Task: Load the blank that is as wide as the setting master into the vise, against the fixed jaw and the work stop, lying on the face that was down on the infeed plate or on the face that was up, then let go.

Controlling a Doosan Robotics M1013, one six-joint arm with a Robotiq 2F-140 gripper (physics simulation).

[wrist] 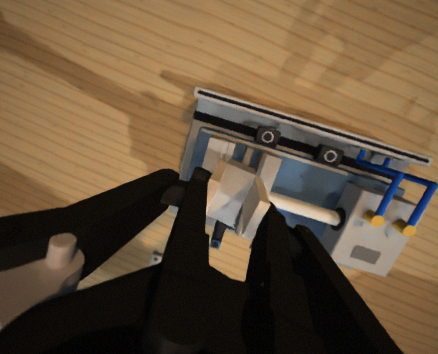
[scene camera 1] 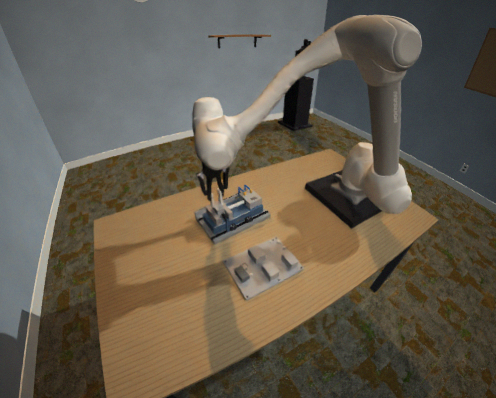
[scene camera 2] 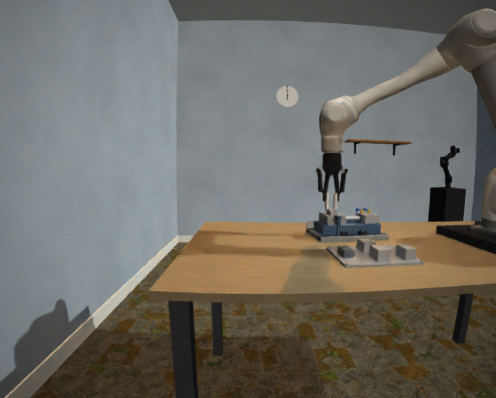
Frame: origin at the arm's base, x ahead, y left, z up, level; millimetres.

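Where they show: gripper, fingertip midpoint: [wrist: 234,182] [scene camera 1: 216,204] [scene camera 2: 330,209]; arm's base, origin of the base link: [scene camera 1: 352,190].
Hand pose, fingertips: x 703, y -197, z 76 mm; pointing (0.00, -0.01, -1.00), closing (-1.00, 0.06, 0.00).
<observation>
Things, the pixels of their centre, and the offset from my fingertips. "pt": a spot on its surface instead. Level surfaces: height alone.
- blue vise, body centre: [wrist: 286,192] [scene camera 2: 346,224] [scene camera 1: 232,210] dx -72, dy +7, dz -64 mm
- light grey blank, body centre: [wrist: 231,191] [scene camera 2: 331,213] [scene camera 1: 218,208] dx +0, dy +14, dz -13 mm
- work stop, surface spot: [wrist: 216,240] pt dx -5, dy +79, dz -16 mm
- infeed plate, body centre: [scene camera 2: 372,255] [scene camera 1: 263,265] dx -41, dy +301, dz -109 mm
- vise's screw block, surface spot: [wrist: 367,227] pt dx -154, dy +1, dz -17 mm
- blue handle, surface spot: [wrist: 382,200] pt dx -145, dy -33, dz -6 mm
- wooden table, its level: dz -113 mm
My gripper [scene camera 1: 217,199] [scene camera 2: 331,203] points down over the left end of the blue vise [scene camera 1: 241,218] [scene camera 2: 327,229] [wrist: 310,175]. Its pale fingertip pads are shut on a light grey blank [wrist: 233,191], one pad on each side. In the wrist view the blank overlaps the space between the fixed jaw [wrist: 215,152] and the moving jaw [wrist: 270,167]. The work stop [wrist: 216,240], a dark rod with a blue end, shows just below the blank. Contact with the jaws, the stop or the vise floor cannot be told. The infeed plate [scene camera 1: 248,291] [scene camera 2: 360,264] bears several blocks, including a darker one [scene camera 1: 242,272] [scene camera 2: 345,251].
The vise's screw block [scene camera 1: 252,198] [scene camera 2: 370,218] [wrist: 367,227] stands at its right end, with a blue handle [scene camera 1: 244,190] [wrist: 382,200] above it. The arm's black base plate [scene camera 1: 350,212] stands on the wooden table [scene camera 1: 160,320] [scene camera 2: 240,275] to the right.
</observation>
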